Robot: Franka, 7 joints.
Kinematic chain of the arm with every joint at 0, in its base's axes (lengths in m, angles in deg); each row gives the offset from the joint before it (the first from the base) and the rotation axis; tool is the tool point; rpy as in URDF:
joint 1: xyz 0 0 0.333 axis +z
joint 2: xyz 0 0 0 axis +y
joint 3: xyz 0 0 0.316 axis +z
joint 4: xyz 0.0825 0 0 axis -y
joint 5: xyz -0.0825 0 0.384 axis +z
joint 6: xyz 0 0 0 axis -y
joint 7: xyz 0.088 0 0 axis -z
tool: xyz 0 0 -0.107 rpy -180 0 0
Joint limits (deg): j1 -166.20..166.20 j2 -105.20..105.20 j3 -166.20..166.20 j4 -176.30..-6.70 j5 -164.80..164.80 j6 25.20..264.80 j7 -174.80..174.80
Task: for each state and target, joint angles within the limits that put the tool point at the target. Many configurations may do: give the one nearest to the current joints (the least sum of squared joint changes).
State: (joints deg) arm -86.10 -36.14 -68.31 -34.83 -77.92 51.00 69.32
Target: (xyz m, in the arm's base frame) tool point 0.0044 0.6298 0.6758
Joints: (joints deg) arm -107.61 -52.56 -75.69 -21.18 -82.21 45.66 69.32
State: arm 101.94 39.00 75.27 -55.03 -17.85 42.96 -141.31
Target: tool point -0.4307 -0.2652 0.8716
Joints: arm 143.41 18.59 92.94 -53.14 -15.33 84.63 -141.31
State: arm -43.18 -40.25 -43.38 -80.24 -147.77 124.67 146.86
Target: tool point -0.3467 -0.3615 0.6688
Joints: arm -56.02 -47.98 -55.68 -119.50 -146.33 132.07 146.86
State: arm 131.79 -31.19 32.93 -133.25 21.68 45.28 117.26
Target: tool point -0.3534 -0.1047 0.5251
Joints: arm 136.61 -27.39 42.53 -120.01 27.68 53.73 117.26
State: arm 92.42 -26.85 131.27 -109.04 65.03 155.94 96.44
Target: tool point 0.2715 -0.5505 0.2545
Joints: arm 131.01 -24.67 166.20 -115.05 64.83 147.61 96.44
